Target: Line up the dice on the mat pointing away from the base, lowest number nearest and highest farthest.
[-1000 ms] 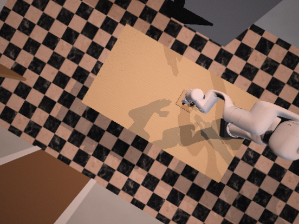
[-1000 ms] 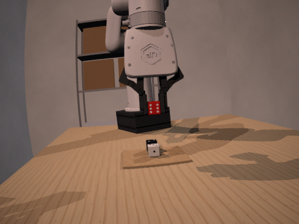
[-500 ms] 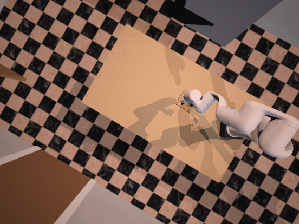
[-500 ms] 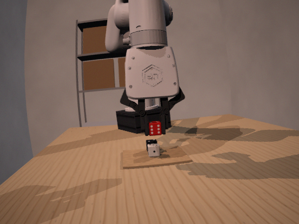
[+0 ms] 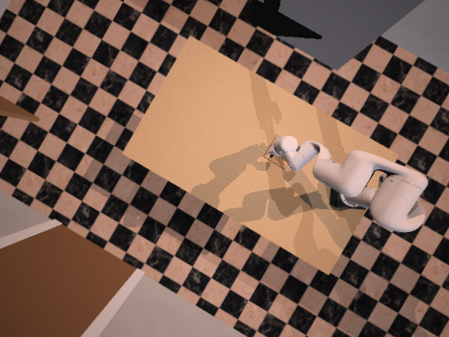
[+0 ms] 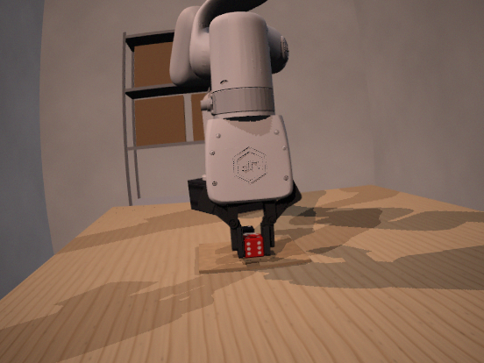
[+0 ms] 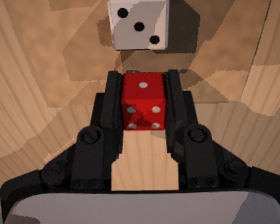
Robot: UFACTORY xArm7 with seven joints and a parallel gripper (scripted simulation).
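The red die lies 10 mm below my hand. Also, from my hand: white die (50 mm behind, 20 mm below); thin mat (50 mm behind, 30 mm below); black die (100 mm behind, 10 mm to the left, 20 mm below).
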